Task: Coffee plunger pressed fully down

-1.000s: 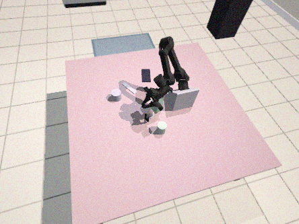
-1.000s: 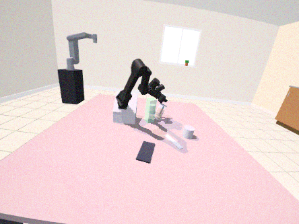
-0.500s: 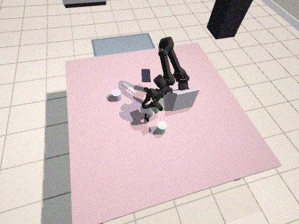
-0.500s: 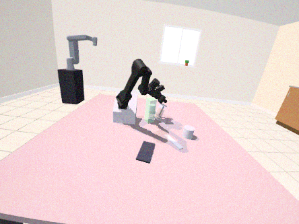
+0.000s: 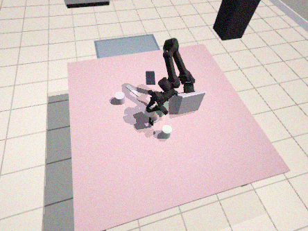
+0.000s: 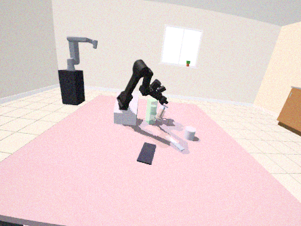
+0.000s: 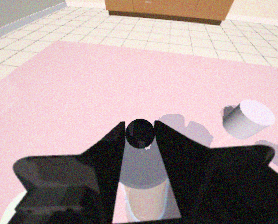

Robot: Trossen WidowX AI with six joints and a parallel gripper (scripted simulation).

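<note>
Now: gripper tip 80 mm above the coffee press and 30 mm past it. Also, from my gripper tip: pale green box: 130 mm behind, 70 mm to the right, 70 mm below.
</note>
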